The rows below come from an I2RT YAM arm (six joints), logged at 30 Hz.
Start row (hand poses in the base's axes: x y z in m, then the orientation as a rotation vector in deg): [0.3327, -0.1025, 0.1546, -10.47, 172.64, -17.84]
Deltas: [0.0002, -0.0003, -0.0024, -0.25, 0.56, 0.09]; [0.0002, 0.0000, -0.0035, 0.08, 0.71, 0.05]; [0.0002, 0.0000, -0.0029, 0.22, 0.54, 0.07]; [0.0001, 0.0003, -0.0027, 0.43, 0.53, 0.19]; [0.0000, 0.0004, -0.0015, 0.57, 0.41, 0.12]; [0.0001, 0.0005, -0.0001, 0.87, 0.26, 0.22]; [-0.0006, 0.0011, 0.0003, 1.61, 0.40, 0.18]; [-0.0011, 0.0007, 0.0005, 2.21, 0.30, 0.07]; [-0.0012, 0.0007, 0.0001, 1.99, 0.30, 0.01]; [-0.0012, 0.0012, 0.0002, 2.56, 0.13, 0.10]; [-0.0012, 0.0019, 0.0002, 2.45, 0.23, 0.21]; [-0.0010, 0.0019, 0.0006, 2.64, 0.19, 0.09]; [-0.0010, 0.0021, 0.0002, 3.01, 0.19, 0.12]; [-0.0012, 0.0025, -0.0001, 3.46, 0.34, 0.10]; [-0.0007, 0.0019, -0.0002, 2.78, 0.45, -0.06]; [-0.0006, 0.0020, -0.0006, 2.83, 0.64, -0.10]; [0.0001, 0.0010, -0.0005, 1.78, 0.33, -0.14]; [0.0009, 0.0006, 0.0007, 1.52, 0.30, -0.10]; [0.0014, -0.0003, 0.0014, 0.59, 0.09, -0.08]
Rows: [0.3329, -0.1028, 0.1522, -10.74, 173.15, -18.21]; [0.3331, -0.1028, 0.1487, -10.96, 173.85, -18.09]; [0.3333, -0.1028, 0.1458, -11.17, 174.39, -17.75]; [0.3334, -0.1025, 0.1431, -11.55, 174.92, -17.08]; [0.3334, -0.1021, 0.1416, -11.79, 175.35, -16.19]; [0.3335, -0.1016, 0.1415, -12.13, 175.63, -14.84]; [0.3329, -0.1005, 0.1418, -12.40, 176.08, -12.34]; [0.3318, -0.0998, 0.1423, -12.46, 176.42, -8.91]; [0.3306, -0.0991, 0.1424, -12.43, 176.71, -5.82]; [0.3294, -0.0979, 0.1426, -12.49, 176.74, -1.85]; [0.3282, -0.0960, 0.1428, -12.73, 176.78, 1.96]; [0.3272, -0.0941, 0.1434, -12.76, 176.69, 6.06]; [0.3262, -0.0920, 0.1436, -12.82, 176.44, 10.72]; [0.3250, -0.0895, 0.1435, -12.81, 176.13, 16.09]; [0.3243, -0.0876, 0.1433, -12.57, 175.94, 20.43]; [0.3237, -0.0856, 0.1427, -12.23, 175.82, 24.89]; [0.3238, -0.0846, 0.1422, -11.91, 175.61, 27.68]; [0.3247, -0.0840, 0.1429, -11.66, 175.42, 30.06]; [0.3261, -0.0843, 0.1443, -11.50, 175.31, 30.98]
